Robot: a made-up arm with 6 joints.
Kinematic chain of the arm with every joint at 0, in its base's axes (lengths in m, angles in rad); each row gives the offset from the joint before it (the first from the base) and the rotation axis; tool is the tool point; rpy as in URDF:
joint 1: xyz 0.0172 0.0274 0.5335 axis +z
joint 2: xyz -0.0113 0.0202 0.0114 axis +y
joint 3: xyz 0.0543 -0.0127 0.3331 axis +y
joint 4: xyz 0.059 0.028 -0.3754 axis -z
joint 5: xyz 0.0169 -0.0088 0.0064 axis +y
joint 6: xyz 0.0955 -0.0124 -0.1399 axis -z
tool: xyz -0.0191 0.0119 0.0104 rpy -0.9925 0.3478 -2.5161
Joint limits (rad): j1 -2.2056..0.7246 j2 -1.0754..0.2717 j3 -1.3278..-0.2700 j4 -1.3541..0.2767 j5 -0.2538..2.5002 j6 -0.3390..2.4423
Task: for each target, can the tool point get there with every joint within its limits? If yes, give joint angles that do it. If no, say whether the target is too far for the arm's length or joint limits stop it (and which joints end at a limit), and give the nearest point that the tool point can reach.
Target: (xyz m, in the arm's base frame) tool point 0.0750 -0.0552 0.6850
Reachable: yes | joints -0.5697 -0.9484 -0.4928 -0.5407 2.2230 0.2038
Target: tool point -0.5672 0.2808 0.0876
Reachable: no: joint limits stop it (at a limit: joint 1, joint 2, joint 3, joint 4, joint 6) | nearest point -0.1678 -0.0567 0.3931 | short by 0.606 m
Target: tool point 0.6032 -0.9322 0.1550
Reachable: no: too far | nearest point 0.3216 -0.4711 0.5337 | short by 0.660 m
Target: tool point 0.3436 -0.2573 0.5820
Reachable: yes | joints -0.8097 -0.0450 -0.9553 0.1051 1.4020 1.7940
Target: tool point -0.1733 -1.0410 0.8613
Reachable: no: too far | nearest point -0.0991 -0.6247 0.7720 | short by 0.432 m
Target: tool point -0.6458 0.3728 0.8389
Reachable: no: joint limits stop it (at a limit: joint 1, joint 4, joint 6) | nearest point -0.1499 0.0076 0.8389 | short by 0.616 m
